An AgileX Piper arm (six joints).
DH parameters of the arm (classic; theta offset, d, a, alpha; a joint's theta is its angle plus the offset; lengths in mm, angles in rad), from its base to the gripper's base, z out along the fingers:
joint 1: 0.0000 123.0 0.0 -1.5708
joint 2: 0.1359 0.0 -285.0 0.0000
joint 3: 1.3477 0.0 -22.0 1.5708
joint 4: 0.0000 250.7 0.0 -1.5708
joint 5: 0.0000 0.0 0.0 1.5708
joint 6: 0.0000 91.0 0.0 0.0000
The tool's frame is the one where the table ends.
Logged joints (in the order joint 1, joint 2, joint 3, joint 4, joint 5, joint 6), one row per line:
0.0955 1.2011 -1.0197 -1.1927 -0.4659 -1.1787
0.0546 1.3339 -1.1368 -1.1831 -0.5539 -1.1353
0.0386 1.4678 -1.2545 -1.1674 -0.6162 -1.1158
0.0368 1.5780 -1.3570 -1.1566 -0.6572 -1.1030
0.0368 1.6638 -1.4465 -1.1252 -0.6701 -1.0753
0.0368 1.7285 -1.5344 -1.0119 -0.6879 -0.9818
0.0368 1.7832 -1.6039 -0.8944 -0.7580 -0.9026
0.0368 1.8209 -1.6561 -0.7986 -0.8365 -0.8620
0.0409 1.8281 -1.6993 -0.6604 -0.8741 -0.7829
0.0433 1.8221 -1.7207 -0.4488 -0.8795 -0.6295
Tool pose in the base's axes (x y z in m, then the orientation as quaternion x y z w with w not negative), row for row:
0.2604 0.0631 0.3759 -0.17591 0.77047 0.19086 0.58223
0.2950 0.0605 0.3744 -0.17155 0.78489 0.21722 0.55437
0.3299 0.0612 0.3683 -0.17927 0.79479 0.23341 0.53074
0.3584 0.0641 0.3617 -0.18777 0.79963 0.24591 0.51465
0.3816 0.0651 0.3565 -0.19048 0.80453 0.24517 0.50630
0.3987 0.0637 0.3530 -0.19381 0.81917 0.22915 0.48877
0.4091 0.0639 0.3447 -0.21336 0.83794 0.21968 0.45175
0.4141 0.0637 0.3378 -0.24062 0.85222 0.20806 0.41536
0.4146 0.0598 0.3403 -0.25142 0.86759 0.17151 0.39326
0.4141 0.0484 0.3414 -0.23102 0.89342 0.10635 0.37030
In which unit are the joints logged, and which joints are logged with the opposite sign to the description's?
The joints are logged in radians. Opposite sign: joint 4, joint 5.
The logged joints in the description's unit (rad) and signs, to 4 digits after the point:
0.0955 1.2011 -1.0197 1.1927 0.4659 -1.1787
0.0546 1.3339 -1.1368 1.1831 0.5539 -1.1353
0.0386 1.4678 -1.2545 1.1674 0.6162 -1.1158
0.0368 1.5780 -1.3570 1.1566 0.6572 -1.1030
0.0368 1.6638 -1.4465 1.1252 0.6701 -1.0753
0.0368 1.7285 -1.5344 1.0119 0.6879 -0.9818
0.0368 1.7832 -1.6039 0.8944 0.7580 -0.9026
0.0368 1.8209 -1.6561 0.7986 0.8365 -0.8620
0.0409 1.8281 -1.6993 0.6604 0.8741 -0.7829
0.0433 1.8221 -1.7207 0.4488 0.8795 -0.6295

